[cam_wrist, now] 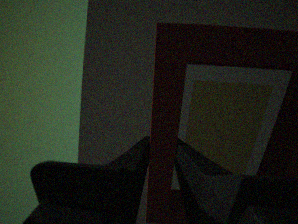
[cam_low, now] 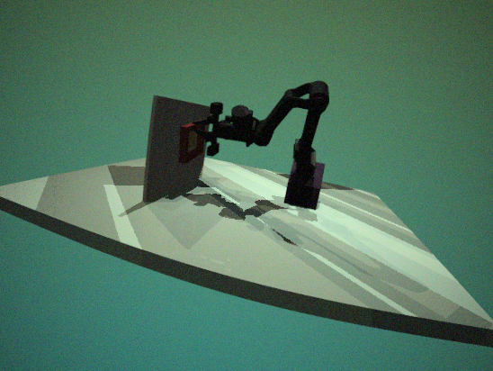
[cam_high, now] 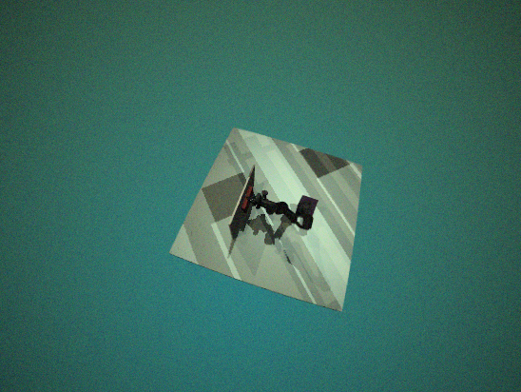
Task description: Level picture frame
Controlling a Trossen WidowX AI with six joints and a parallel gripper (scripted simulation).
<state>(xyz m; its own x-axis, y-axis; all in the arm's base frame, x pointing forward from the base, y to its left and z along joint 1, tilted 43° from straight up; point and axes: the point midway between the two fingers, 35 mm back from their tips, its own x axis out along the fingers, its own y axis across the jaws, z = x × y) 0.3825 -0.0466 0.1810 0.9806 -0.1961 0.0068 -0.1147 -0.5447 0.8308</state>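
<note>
The red picture frame lies 1 cm to the right of my gripper tip and 5 cm below it. Round my gripper tip: grey wall panel (2 cm ahead, 1 cm to the left, 7 cm below).
</note>
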